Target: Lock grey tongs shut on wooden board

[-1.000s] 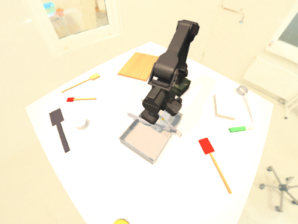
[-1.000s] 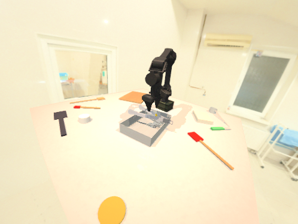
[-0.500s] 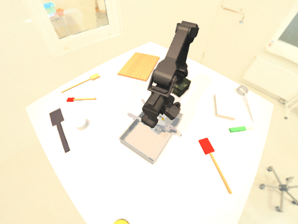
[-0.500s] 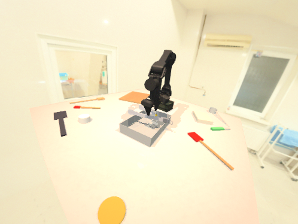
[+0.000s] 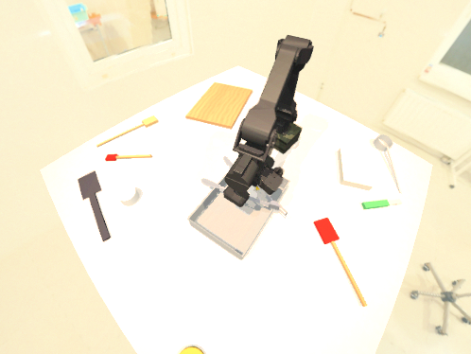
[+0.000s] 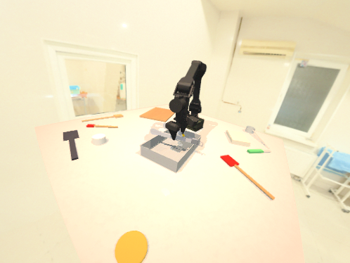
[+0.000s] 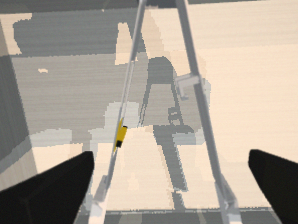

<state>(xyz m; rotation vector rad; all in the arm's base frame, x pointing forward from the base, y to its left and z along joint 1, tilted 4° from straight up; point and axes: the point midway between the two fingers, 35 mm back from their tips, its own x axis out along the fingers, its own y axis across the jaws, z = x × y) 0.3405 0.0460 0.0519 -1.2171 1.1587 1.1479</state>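
The yellow piece is 30 mm behind my gripper tip, 20 mm to the left of it and 10 mm above it. Round my gripper tip: red spatula: 10 mm behind, 330 mm to the left, 60 mm below; white block: 380 mm behind, 290 mm to the left, 50 mm below; roasting tin: 30 mm ahead, 40 mm below.
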